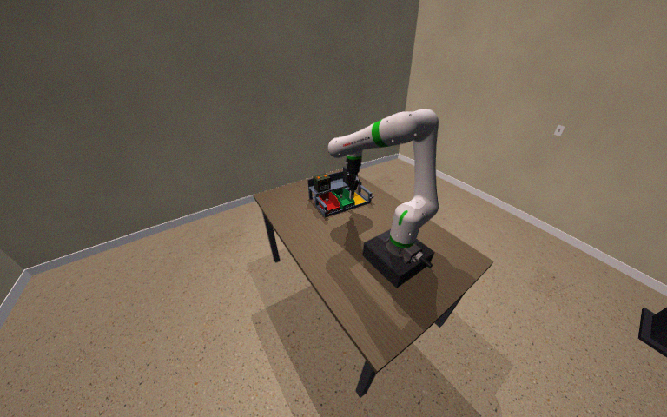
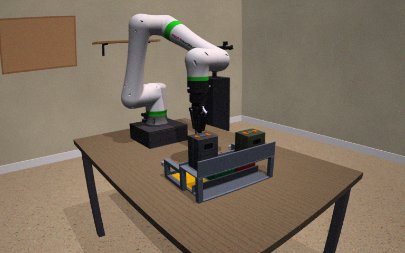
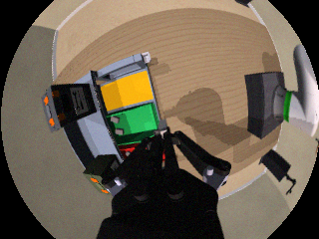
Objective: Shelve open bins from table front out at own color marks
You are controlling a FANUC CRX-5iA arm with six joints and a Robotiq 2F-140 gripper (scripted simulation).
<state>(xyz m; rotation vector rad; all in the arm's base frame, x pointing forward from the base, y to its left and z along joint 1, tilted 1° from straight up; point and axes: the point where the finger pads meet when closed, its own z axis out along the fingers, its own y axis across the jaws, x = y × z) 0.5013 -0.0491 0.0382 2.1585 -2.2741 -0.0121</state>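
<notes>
Now: the green bin 11 cm ahead of my hand, 1 cm to the right of it and 10 cm below it. Round my hand: olive box 22 cm ahead, 11 cm to the left, 1 cm above; black box 20 cm ahead, 12 cm to the right, 2 cm above; red bin 12 cm ahead, 11 cm to the left, 10 cm below.
</notes>
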